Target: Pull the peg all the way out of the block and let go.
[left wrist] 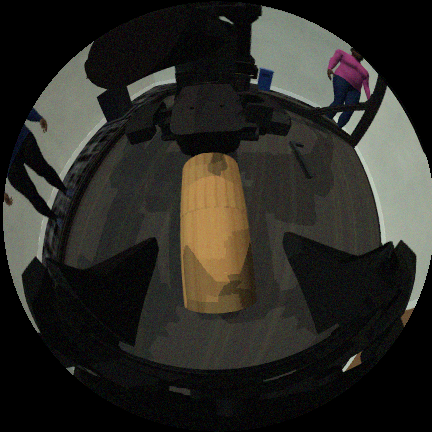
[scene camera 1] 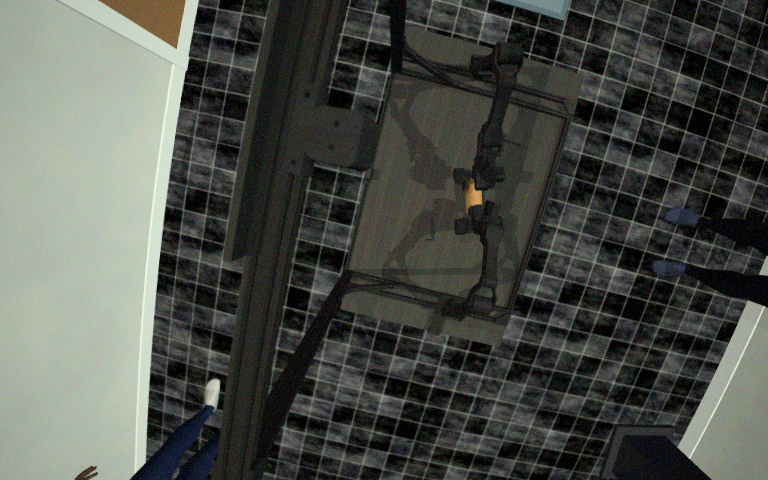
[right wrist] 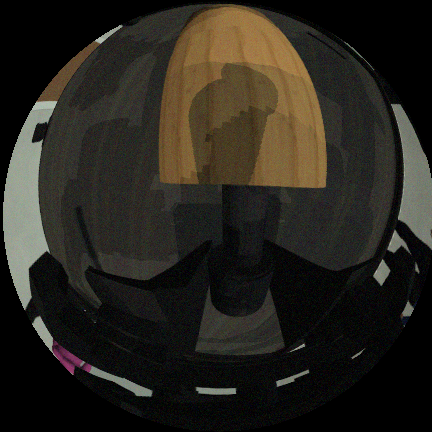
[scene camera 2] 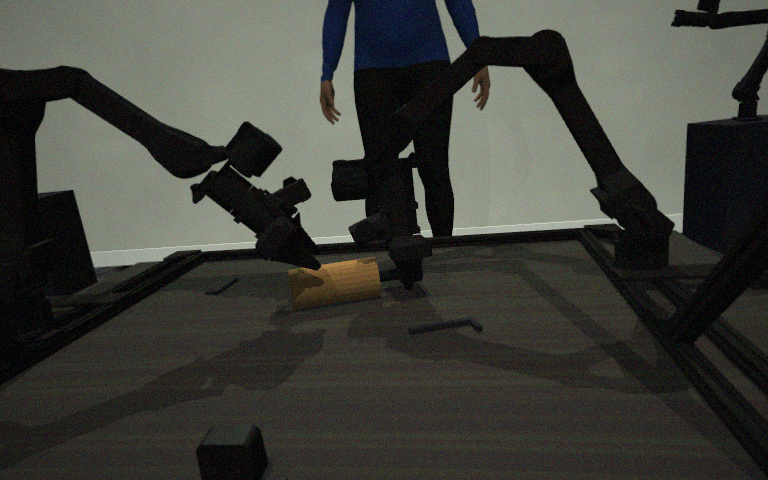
Path:
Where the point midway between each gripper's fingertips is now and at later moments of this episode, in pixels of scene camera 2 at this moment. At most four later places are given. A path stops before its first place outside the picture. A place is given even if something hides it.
The left gripper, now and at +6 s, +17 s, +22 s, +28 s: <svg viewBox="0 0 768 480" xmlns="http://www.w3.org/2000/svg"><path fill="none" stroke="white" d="M319 260L325 290L333 281L324 285L323 284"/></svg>
The right gripper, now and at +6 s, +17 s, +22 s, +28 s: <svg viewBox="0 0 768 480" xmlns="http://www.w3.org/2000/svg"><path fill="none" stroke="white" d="M406 286L406 286L413 277L421 277L435 270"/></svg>

